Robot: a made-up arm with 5 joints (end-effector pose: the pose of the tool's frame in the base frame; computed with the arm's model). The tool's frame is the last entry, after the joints. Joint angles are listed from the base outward.
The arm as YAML. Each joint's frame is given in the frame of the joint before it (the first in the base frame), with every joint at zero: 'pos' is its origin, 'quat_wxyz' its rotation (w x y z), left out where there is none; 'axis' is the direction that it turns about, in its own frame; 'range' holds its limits. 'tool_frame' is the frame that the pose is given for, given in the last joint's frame.
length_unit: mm
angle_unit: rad
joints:
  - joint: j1
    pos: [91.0, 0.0, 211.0]
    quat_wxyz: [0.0, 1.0, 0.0, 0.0]
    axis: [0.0, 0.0, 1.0]
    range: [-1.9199, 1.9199]
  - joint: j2
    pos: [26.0, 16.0, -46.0]
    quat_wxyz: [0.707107, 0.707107, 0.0, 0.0]
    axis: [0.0, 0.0, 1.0]
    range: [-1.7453, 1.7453]
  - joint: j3
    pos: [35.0, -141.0, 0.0]
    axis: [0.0, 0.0, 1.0]
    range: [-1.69, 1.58]
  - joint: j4
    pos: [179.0, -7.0, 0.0]
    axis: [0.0, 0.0, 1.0]
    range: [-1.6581, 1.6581]
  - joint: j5
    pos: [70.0, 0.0, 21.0]
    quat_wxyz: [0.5, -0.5, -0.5, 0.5]
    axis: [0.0, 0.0, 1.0]
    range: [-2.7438, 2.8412]
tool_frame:
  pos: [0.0, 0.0, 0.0]
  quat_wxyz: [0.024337, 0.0, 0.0, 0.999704]
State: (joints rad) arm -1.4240 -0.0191 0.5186 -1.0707 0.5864
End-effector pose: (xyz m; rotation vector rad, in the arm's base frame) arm 0.1267 0.2754 0.3569 1.0159 -2.1405 1.0751
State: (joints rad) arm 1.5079 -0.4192 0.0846 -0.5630 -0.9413
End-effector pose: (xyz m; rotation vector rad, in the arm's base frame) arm 0.1093 -0.2103 0.5202 -0.7126 -2.6901 -0.9238
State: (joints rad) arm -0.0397 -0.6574 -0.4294 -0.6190 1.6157
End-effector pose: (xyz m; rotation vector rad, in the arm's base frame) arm 0.1260 0.0064 0.6211 2.1053 2.1989 0.1481
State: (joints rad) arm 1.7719 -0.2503 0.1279 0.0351 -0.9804
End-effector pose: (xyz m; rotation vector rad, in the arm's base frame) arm 0.0417 -0.2671 0.4372 -0.7844 -2.0139 -1.9517
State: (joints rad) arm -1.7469 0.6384 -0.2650 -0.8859 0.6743
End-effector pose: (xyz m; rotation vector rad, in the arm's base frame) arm 0.0215 0.3618 0.3249 1.2905 -2.0554 1.3156
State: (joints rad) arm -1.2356 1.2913 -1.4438 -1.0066 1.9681
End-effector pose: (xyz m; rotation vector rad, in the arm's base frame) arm 0.2097 0.3558 0.3605 1.0302 2.8947 -0.6416
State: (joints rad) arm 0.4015 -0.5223 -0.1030 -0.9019 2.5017
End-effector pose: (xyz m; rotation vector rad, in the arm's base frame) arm 0.2127 -0.0462 0.5770 -3.0864 -0.4461 0.0581
